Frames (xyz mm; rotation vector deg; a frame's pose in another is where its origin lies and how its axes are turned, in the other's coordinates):
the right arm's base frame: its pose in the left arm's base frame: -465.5 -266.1 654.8 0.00 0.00 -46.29
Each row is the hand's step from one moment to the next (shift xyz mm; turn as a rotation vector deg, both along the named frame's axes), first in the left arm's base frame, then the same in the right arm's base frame.
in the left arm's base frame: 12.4 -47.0 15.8 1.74 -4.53 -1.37
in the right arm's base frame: 42.5 -23.5 15.8 4.48 -1.87 -1.37
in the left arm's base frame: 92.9 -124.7 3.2 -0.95 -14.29 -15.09
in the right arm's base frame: 154.3 -19.0 3.2 9.67 -10.56 -15.09
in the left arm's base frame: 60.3 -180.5 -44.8 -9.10 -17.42 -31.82
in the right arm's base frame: 172.1 -81.1 -44.8 6.30 -18.62 -31.82
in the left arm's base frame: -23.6 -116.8 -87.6 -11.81 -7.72 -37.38
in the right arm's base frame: 68.1 -97.8 -87.6 -2.58 -13.87 -37.38
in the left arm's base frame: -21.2 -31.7 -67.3 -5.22 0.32 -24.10
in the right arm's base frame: 8.3 -37.2 -67.3 -3.84 -3.55 -24.10
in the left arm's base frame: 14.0 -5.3 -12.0 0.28 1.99 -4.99
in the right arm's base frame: 13.5 6.5 -12.0 -1.24 1.58 -4.99
